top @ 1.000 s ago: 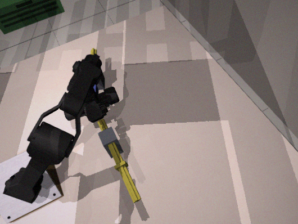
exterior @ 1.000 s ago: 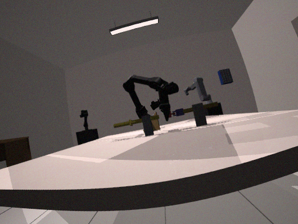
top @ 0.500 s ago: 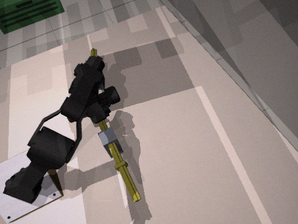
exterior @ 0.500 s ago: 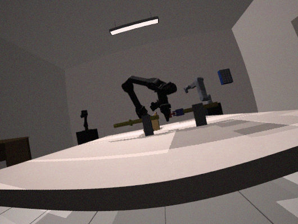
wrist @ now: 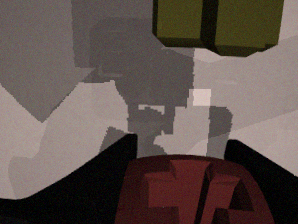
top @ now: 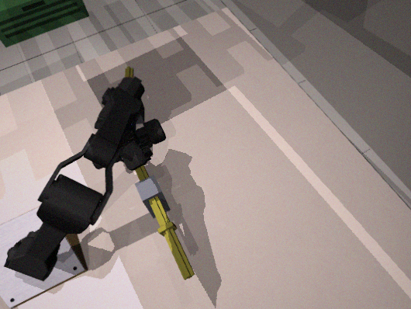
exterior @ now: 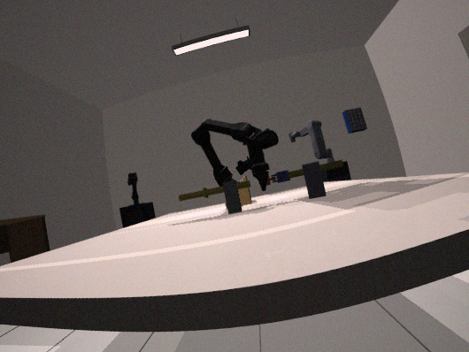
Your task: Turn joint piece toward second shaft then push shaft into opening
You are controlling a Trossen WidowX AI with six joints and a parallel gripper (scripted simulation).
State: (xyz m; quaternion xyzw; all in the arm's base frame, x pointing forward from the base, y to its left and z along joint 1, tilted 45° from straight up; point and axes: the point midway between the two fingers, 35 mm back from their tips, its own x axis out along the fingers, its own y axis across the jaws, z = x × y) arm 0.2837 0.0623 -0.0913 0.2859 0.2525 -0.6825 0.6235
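The red joint piece is 40 mm above my gripper tip and 20 mm to the left of it.
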